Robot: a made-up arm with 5 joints. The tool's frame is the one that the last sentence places.
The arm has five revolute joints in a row. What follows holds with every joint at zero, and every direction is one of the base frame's.
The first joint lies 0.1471 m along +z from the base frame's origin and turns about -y.
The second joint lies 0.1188 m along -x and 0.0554 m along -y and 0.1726 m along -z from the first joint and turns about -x.
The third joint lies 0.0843 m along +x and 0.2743 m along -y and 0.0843 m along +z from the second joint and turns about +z.
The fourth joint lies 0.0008 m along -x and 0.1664 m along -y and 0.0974 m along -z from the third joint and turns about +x.
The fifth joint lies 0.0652 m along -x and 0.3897 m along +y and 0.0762 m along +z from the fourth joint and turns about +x.
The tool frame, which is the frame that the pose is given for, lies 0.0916 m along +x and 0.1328 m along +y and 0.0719 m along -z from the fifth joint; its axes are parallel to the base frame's.
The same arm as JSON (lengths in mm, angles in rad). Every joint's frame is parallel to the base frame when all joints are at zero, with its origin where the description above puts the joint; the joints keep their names.
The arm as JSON. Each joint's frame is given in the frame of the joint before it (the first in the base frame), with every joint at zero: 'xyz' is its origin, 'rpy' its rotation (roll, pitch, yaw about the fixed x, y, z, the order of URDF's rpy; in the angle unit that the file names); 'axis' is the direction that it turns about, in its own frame. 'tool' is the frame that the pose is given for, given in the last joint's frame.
{"units": {"length": "mm", "angle": "rad"}, "joints": [
  {"name": "joint 1", "type": "revolute", "origin": {"xyz": [0.0, 0.0, 147.1], "rpy": [0.0, 0.0, 0.0]}, "axis": [0.0, -1.0, 0.0]},
  {"name": "joint 2", "type": "revolute", "origin": {"xyz": [-118.8, -55.4, -172.6], "rpy": [0.0, 0.0, 0.0]}, "axis": [-1.0, 0.0, 0.0]},
  {"name": "joint 3", "type": "revolute", "origin": {"xyz": [84.3, -274.3, 84.3], "rpy": [0.0, 0.0, 0.0]}, "axis": [0.0, 0.0, 1.0]},
  {"name": "joint 4", "type": "revolute", "origin": {"xyz": [-0.8, -166.4, -97.4], "rpy": [0.0, 0.0, 0.0]}, "axis": [1.0, 0.0, 0.0]},
  {"name": "joint 5", "type": "revolute", "origin": {"xyz": [-65.2, 389.7, 76.2], "rpy": [0.0, 0.0, 0.0]}, "axis": [1.0, 0.0, 0.0]}
], "tool": {"origin": {"xyz": [91.6, 132.8, -71.9], "rpy": [0.0, 0.0, 0.0]}}}

